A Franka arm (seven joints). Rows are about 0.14 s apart.
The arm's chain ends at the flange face. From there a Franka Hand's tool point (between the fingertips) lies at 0.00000 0.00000 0.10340 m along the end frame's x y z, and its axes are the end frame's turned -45 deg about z.
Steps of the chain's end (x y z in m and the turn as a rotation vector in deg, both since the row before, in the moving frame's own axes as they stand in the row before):
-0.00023 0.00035 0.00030 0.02 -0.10 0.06
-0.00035 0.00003 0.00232 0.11 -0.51 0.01
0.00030 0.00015 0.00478 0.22 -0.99 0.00
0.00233 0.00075 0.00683 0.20 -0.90 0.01
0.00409 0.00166 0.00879 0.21 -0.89 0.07
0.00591 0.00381 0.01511 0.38 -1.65 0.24
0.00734 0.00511 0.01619 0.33 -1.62 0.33
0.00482 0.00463 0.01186 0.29 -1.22 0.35
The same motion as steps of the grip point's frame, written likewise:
-0.00051 -0.00007 0.00030 0.08 -0.06 0.06
-0.00078 -0.00102 0.00232 0.44 -0.28 0.01
-0.00088 -0.00123 0.00476 0.86 -0.54 0.00
0.00022 0.00077 0.00682 0.78 -0.49 0.01
0.00085 0.00266 0.00878 0.78 -0.48 0.07
-0.00013 0.00428 0.01506 1.44 -0.90 0.24
-0.00006 0.00631 0.01615 1.38 -0.91 0.33
-0.00105 0.00475 0.01184 1.07 -0.66 0.35

